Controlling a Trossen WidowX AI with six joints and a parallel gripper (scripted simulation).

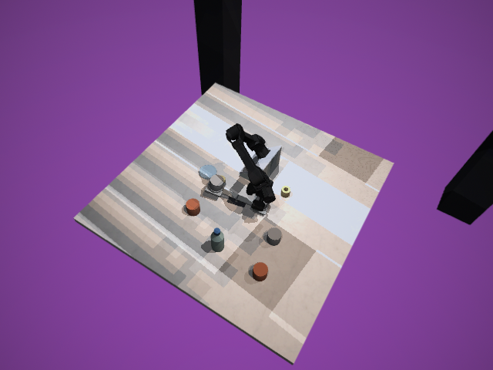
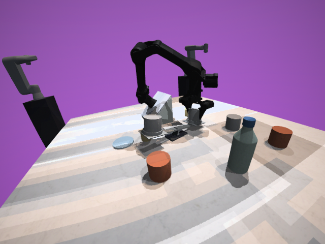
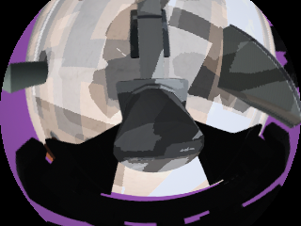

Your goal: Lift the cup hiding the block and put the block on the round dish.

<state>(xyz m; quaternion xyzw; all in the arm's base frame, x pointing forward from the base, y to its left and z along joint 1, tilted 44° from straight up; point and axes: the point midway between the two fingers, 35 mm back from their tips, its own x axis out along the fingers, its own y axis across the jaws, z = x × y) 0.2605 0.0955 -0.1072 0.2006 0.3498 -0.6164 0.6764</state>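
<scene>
My gripper tip is now 13 cm to the left of the black balance, 4 cm short of it and 3 cm above it. The rest, counted from my gripper tip: bottle (32 cm ahead, 6 cm to the right, 6 cm above); grey block (1 cm below); pale blue round dish (38 cm to the right, 5 cm below, 4 cm behind).
</scene>
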